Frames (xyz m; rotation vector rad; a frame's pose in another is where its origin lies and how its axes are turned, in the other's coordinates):
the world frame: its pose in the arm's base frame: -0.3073 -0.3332 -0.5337 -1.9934 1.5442 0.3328
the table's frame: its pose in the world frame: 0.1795 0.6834 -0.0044 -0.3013 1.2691 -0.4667
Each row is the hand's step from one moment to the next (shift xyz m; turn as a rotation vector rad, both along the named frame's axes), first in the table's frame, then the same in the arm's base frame.
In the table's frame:
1: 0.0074 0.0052 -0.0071 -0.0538 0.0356 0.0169
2: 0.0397 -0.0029 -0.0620 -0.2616 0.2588 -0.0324
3: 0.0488 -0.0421 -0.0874 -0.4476 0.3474 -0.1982
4: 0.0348 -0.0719 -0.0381 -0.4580 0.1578 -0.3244
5: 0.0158 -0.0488 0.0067 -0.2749 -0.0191 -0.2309
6: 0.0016 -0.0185 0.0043 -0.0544 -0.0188 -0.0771
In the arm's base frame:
1: -0.0040 -0.0030 0.0104 -0.0454 0.0027 -0.0488
2: -0.0041 0.0149 0.0720 -0.3344 0.0351 -0.1529
3: 0.0233 0.0458 0.0957 -0.5437 0.1966 -0.1615
4: 0.0606 0.0408 0.0499 -0.4341 0.3803 -0.0827
5: 0.0498 0.0130 0.0051 -0.1779 0.3113 -0.0264
6: 0.0178 0.0065 -0.0024 -0.0339 0.0884 0.0169

